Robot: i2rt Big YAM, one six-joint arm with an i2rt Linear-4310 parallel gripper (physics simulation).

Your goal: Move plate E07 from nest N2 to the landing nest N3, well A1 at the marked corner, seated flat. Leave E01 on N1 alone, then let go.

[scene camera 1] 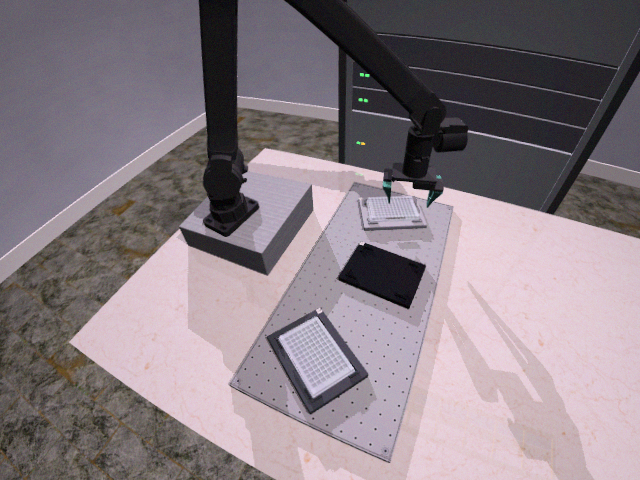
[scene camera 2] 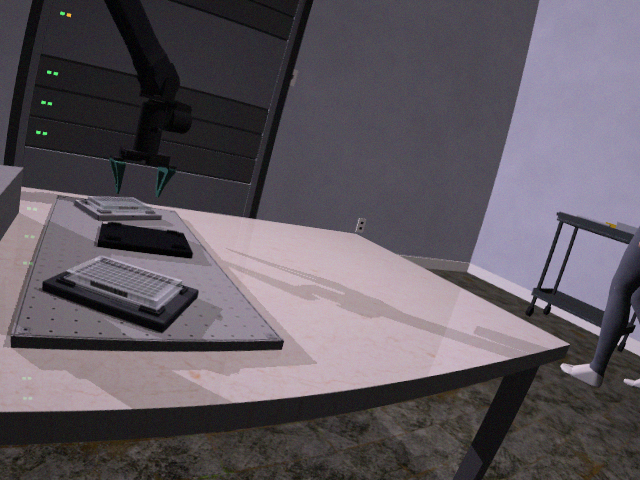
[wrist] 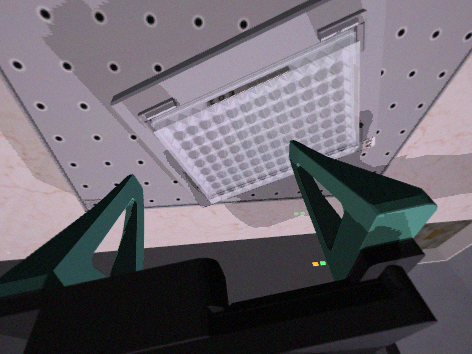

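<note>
My gripper [scene camera 1: 408,204] [scene camera 2: 138,194] [wrist: 213,164] is open and empty, pointing down above the far clear plate [scene camera 1: 392,208] [scene camera 2: 119,204] [wrist: 265,120]. In the wrist view its right fingertip overlaps the plate's edge and its left fingertip stands off to the side. That plate sits in a light grey nest [scene camera 1: 395,225] [wrist: 225,72]. A black nest [scene camera 1: 382,273] [scene camera 2: 144,240] in the middle holds no plate; a white tag [scene camera 1: 361,243] marks one corner. Another clear plate [scene camera 1: 316,356] [scene camera 2: 124,281] sits in the dark grey front nest [scene camera 1: 359,373] [scene camera 2: 111,308]. Plate and nest names cannot be read.
All three nests stand on a perforated grey board [scene camera 1: 377,341] [scene camera 2: 232,325] on the pale table [scene camera 1: 516,268] [scene camera 2: 336,268]. The arm's base stands on a grey block [scene camera 1: 279,206] to the left. A dark cabinet [scene camera 1: 491,170] [scene camera 2: 206,180] stands behind the table.
</note>
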